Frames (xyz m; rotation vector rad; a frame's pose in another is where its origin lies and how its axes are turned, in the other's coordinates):
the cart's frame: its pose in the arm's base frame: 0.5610 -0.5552 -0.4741 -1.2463 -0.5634 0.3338
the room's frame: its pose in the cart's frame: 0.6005 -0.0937 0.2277 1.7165 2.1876 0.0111
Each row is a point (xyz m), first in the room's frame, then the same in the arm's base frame.
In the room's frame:
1: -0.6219 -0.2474 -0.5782
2: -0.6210 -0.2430 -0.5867
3: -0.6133 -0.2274 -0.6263
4: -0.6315 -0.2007 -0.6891
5: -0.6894 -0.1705 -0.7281
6: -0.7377 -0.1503 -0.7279
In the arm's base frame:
1: 0.2866 0.1358 0.3749
2: 0.2831 0.1447 0.3734
3: 0.2640 0.1821 0.3631
4: 0.2334 0.2442 0.3770
5: 0.2208 0.2950 0.4322
6: 0.2317 0.3121 0.4805

